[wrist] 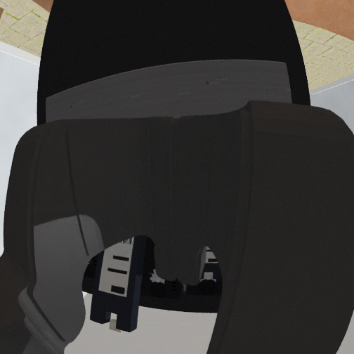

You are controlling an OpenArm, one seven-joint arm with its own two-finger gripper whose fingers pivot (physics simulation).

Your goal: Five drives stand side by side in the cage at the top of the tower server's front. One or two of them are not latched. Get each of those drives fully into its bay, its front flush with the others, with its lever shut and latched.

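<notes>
My gripper (186, 202) is shut, its two fingertips together in front of the lower part of the drive cage. The black tower server (175, 35) fills the top of the wrist view. Just left of the fingertips, a dark blue drive part with a white label (116, 270) stands out towards the camera and reaches below the cage's dark lower edge; its end is forked around a pale tab. I cannot tell whether it is a lever or a drive's front. Another white-labelled drive part (212, 256) shows right of the fingertips, farther back. The fingers hide most of the cage and the other drives.
A grey band (165, 92) crosses the server above the fingers. The cage's black lower edge (175, 304) runs behind the fingertips, with a pale grey surface (165, 332) below it. Yellowish paving (325, 55) shows at the upper right.
</notes>
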